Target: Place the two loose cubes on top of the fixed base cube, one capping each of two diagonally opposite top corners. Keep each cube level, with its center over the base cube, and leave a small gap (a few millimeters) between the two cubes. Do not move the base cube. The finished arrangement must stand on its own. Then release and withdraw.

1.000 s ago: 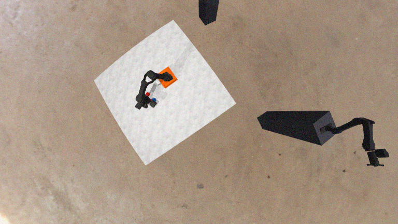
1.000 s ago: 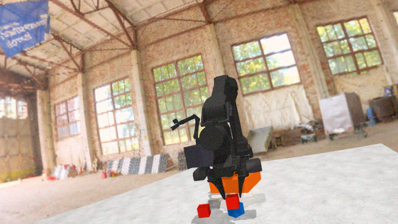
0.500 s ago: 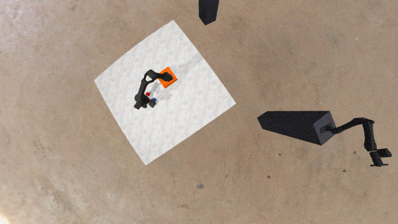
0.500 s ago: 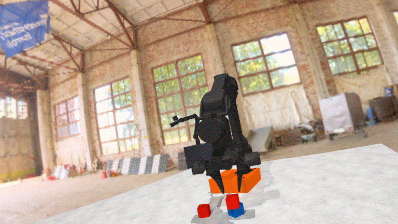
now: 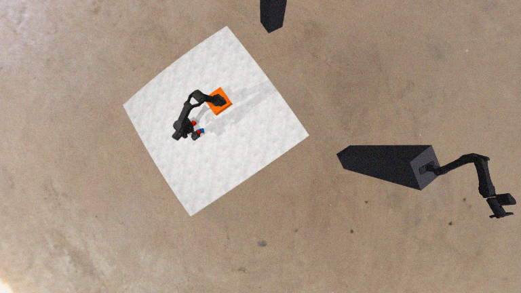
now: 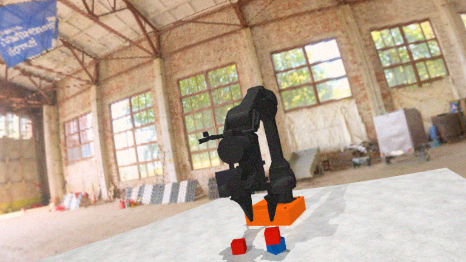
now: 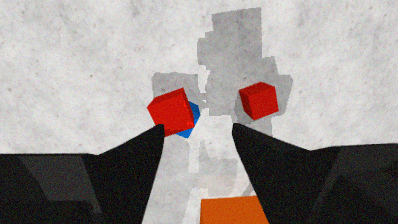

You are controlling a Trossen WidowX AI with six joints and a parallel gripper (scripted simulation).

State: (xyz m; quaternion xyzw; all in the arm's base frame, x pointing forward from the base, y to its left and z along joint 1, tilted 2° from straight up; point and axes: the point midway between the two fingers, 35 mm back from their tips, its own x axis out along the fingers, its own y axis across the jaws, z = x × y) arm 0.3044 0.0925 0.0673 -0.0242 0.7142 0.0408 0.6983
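My gripper tip is 70 mm above the blue base cube, 20 mm past it and 10 mm to the right of it.
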